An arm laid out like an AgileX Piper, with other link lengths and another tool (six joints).
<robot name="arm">
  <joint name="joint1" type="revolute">
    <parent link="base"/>
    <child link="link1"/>
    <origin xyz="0 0 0.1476" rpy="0 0 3.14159"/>
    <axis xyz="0 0 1"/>
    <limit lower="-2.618" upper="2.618"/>
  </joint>
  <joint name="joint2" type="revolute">
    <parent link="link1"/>
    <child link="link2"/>
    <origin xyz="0 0 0" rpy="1.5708 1.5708 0"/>
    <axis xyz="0 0 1"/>
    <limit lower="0" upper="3.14"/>
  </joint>
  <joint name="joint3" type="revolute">
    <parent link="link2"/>
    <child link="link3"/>
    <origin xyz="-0.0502 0.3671 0"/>
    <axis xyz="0 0 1"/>
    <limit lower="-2.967" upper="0"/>
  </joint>
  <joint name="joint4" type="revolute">
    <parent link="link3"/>
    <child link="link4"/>
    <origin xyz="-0.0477 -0.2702 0" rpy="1.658 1.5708 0"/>
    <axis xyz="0 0 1"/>
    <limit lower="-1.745" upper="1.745"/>
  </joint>
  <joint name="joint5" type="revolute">
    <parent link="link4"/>
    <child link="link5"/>
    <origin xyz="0 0 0" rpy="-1.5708 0 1.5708"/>
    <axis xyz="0 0 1"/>
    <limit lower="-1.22" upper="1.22"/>
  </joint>
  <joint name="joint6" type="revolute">
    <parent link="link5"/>
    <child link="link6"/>
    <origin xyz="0 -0.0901 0" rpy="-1.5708 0 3.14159"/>
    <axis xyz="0 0 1"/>
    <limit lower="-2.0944" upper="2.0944"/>
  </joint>
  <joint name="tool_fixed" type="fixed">
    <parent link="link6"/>
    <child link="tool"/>
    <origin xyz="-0.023 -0.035 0.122" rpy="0 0.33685 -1.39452"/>
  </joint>
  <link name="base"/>
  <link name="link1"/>
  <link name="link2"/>
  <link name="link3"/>
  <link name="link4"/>
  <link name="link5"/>
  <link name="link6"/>
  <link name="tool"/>
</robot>
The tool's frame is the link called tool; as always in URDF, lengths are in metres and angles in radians.
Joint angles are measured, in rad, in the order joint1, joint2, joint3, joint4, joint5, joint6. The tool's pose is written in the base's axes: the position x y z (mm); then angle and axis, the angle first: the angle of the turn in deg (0 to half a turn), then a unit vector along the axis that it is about. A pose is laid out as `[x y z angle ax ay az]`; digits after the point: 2 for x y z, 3 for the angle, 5 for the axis.
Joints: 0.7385 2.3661 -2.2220 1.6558 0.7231 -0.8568
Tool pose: [405.91 599.92 389.72 132.975 -0.27819 -0.58756 -0.75986]
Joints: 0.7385 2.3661 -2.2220 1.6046 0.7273 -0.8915
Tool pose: [403.84 600.10 379.62 135.665 -0.25608 -0.61265 -0.74772]
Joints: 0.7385 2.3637 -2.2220 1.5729 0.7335 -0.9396
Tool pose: [401.48 599.52 373.92 138.156 -0.22996 -0.63221 -0.73989]
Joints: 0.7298 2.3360 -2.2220 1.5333 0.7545 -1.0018
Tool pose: [397.15 590.93 383.77 141.631 -0.18544 -0.65250 -0.73475]
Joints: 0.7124 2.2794 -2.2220 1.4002 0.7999 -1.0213
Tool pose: [389.03 571.79 397.21 146.680 -0.13151 -0.69316 -0.70868]
